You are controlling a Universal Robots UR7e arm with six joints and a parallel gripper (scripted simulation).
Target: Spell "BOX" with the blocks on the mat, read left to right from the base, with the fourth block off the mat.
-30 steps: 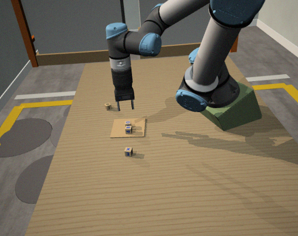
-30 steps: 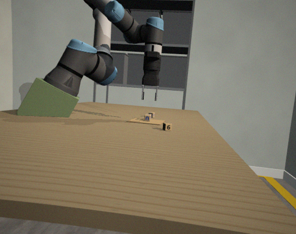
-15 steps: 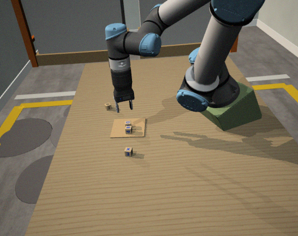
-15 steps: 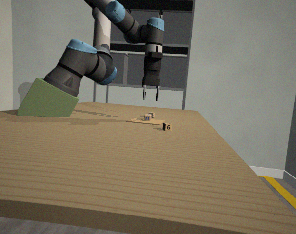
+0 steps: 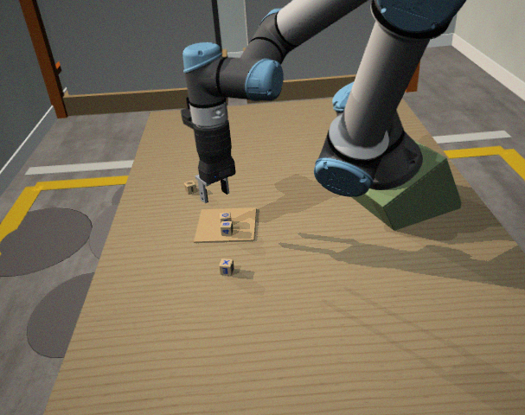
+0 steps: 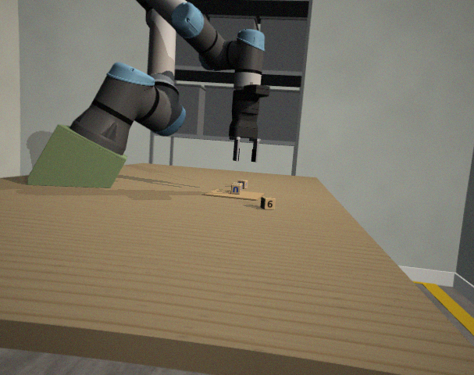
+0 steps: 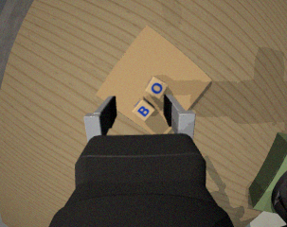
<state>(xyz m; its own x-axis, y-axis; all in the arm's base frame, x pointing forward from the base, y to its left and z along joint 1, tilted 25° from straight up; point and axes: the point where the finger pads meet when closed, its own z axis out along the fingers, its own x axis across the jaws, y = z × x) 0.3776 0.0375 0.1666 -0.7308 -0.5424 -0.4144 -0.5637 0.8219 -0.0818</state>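
Now: hand 3 cm past the X block, 16 cm to the right of it and 10 cm above it. From my hand the other things lie so: B block 2 cm behind, 2 cm to the left, 9 cm below; O block 2 cm behind, 2 cm to the right, 9 cm below; mat 2 cm behind, 2 cm to the right, 11 cm below.
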